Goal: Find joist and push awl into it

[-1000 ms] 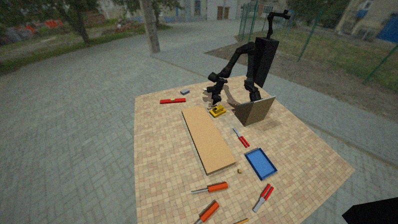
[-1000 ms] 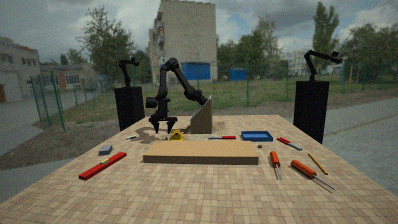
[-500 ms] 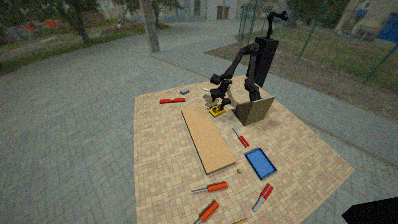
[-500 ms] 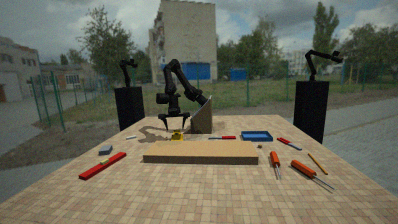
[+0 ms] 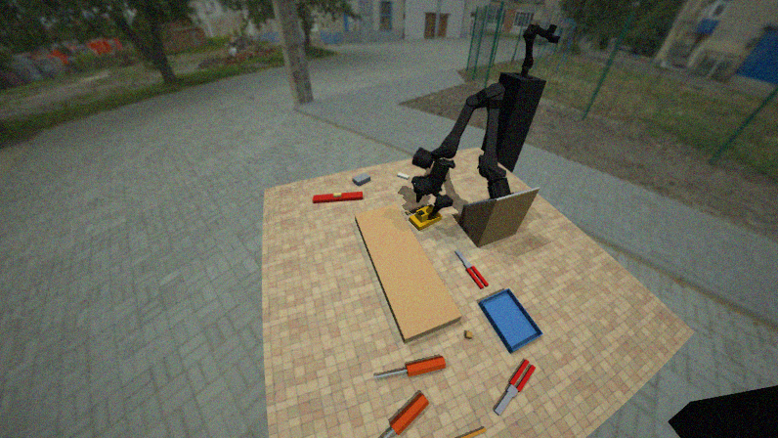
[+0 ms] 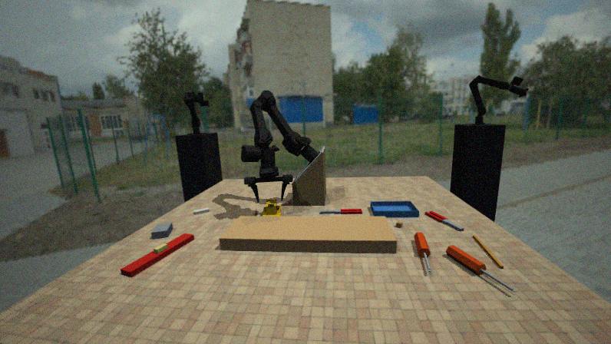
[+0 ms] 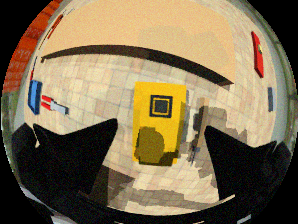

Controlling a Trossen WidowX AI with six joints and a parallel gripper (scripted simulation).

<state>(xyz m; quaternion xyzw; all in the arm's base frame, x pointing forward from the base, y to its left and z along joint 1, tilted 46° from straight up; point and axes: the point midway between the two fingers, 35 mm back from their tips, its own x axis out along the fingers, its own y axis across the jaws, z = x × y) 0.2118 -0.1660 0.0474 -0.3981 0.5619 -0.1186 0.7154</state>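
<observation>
My gripper tip is 20 mm above the stud finder. The rest, counted from my gripper tip: small cube 480 mm to the left, 60 mm below, 50 mm ahead; then red level 320 mm ahead, 240 mm to the right, 50 mm below; then grey block 350 mm to the right, 190 mm ahead, 50 mm below.
</observation>
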